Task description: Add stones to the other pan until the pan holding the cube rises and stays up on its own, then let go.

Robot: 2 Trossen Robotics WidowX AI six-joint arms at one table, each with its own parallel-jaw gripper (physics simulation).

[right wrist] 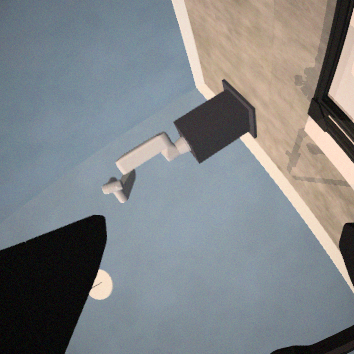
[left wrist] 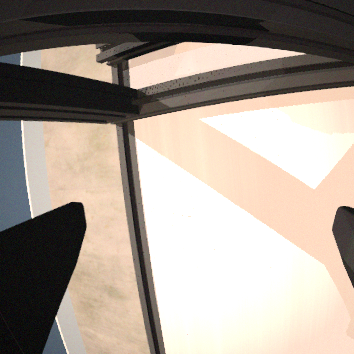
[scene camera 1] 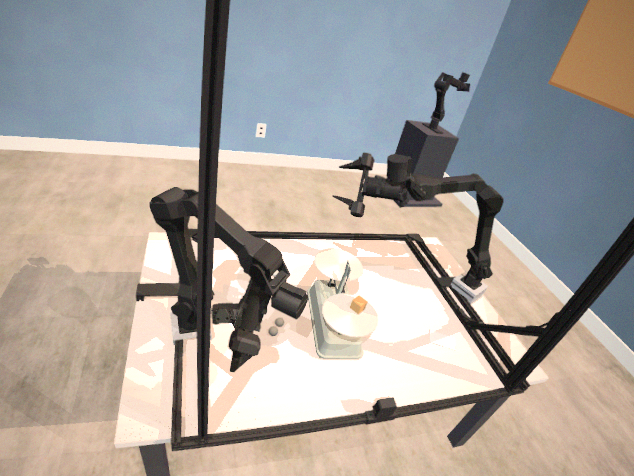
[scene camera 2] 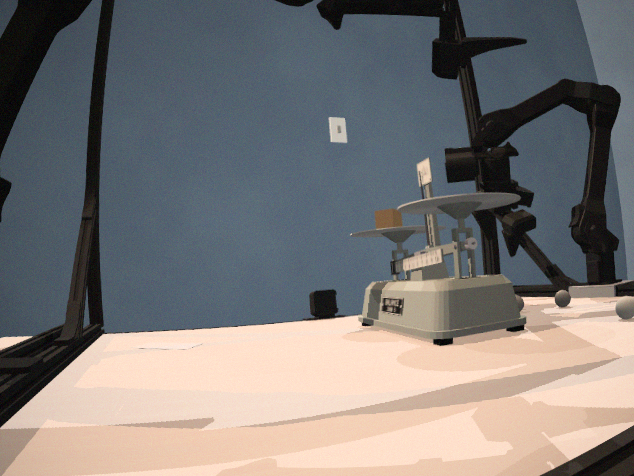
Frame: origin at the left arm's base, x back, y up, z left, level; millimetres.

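Seen in the pictures: left gripper, between the fingertips: [left wrist: 215, 218] [scene camera 1: 232, 361] [scene camera 2: 500, 247]; right gripper, between the fingertips: [right wrist: 230, 233] [scene camera 1: 335, 181]; left arm's base, origin of its link: [scene camera 1: 190, 323] [scene camera 2: 601, 283]; right arm's base, origin of its link: [scene camera 1: 471, 282].
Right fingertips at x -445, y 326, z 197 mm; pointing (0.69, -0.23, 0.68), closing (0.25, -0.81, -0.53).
Pixels of each thing's top centre, then the offset from my right fingertips to it. "*": a spot on its surface instead.
- orange cube, centre of its top: [scene camera 2: 388, 210] [scene camera 1: 360, 300] dx +29, dy -174, dz -332 mm
- beam, a spot on its surface: [scene camera 2: 422, 260] * dx +4, dy -254, dz -232 mm
- third stone, a spot on its surface: [scene camera 2: 520, 303] * dx +194, dy -333, dz -220 mm
- small black box, a spot on its surface: [scene camera 2: 323, 303] * dx +22, dy -317, dz -549 mm
An orange cube [scene camera 1: 358, 304] [scene camera 2: 388, 218] sits on the near pan [scene camera 1: 345, 322] [scene camera 2: 369, 233] of the balance in scene camera 1. In scene camera 2 the beam [scene camera 2: 422, 260] tilts down on the cube's side, and the other pan [scene camera 1: 330, 262] [scene camera 2: 486, 199] stands higher; no stone shows on it. Grey stones [scene camera 1: 279, 321] [scene camera 1: 273, 330] [scene camera 2: 562, 298] [scene camera 2: 624, 307] lie on the table beside the balance; a third stone [scene camera 2: 520, 303] is partly behind its base. My left gripper [left wrist: 215, 218] is open and empty near the stones, above the table. My right gripper [scene camera 1: 336, 181] [right wrist: 230, 233] is open and empty, high behind the balance.
The balance base [scene camera 1: 337, 345] [scene camera 2: 450, 307] stands mid-table. A black frame [scene camera 1: 286, 432] borders the table, with a tall post [scene camera 1: 208, 153] in front of my left arm and a small black box [scene camera 1: 385, 408] [scene camera 2: 323, 303] on the near bar. A pedestal [scene camera 1: 427, 148] [right wrist: 215, 125] stands off the table.
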